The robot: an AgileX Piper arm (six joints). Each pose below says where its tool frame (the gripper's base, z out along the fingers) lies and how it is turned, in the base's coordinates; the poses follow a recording.
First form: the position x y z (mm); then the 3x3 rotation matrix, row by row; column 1 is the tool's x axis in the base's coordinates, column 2 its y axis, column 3 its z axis. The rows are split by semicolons.
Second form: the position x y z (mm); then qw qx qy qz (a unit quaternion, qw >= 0). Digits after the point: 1 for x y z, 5 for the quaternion.
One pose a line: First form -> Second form
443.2, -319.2, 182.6; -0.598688, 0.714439, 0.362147; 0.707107, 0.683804, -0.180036; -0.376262, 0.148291, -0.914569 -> 443.2, -319.2, 182.6, 0.20649, 0.39752, 0.89402, -0.00888
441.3, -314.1, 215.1; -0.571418, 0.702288, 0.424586; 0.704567, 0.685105, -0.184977; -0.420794, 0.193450, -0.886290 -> 441.3, -314.1, 215.1, 0.23843, 0.39679, 0.88640, 0.00239
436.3, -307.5, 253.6; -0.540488, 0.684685, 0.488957; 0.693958, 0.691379, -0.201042; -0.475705, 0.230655, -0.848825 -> 436.3, -307.5, 253.6, 0.27480, 0.39273, 0.87759, 0.00844
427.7, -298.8, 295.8; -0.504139, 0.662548, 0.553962; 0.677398, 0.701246, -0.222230; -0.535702, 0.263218, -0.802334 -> 427.7, -298.8, 295.8, 0.31415, 0.38631, 0.86714, 0.01182
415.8, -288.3, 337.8; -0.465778, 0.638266, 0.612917; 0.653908, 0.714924, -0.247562; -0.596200, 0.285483, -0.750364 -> 415.8, -288.3, 337.8, 0.35312, 0.37738, 0.85602, 0.01107
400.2, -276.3, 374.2; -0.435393, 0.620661, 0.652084; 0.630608, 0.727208, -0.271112; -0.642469, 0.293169, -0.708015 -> 400.2, -276.3, 374.2, 0.38203, 0.36926, 0.84714, 0.00651
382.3, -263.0, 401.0; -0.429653, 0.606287, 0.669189; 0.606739, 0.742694, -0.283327; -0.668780, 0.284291, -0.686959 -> 382.3, -263.0, 401.0, 0.39563, 0.35868, 0.84547, 0.00029
